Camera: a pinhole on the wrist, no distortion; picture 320 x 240 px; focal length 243.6 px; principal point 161.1 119.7 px. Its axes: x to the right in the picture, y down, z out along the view. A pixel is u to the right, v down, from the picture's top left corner.
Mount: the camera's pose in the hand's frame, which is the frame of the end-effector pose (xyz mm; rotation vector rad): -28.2 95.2 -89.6 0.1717 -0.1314 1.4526
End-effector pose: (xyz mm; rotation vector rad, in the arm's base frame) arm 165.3 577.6 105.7 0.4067 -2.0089 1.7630
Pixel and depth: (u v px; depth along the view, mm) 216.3 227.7 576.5
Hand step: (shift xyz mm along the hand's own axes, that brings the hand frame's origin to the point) -258.6 137.6 510.3
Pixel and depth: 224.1 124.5 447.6
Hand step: -17.1 121.3 371.9
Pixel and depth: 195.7 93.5 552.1
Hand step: 47.9 57.1 464.7
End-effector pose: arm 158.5 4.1 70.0 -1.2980 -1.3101 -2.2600
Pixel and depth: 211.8 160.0 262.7
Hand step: -61.2 101.8 180.1
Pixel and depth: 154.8 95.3 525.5
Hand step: 30.3 -26.7 421.1
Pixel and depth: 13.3 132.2 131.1
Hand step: -42.0 -7.2 23.9
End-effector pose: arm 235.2 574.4 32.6 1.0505 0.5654 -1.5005
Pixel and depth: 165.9 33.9 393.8
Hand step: 116.3 10.5 292.9
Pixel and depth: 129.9 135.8 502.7
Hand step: -61.1 -62.3 392.1
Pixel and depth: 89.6 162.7 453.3
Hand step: -116.2 -114.5 332.2
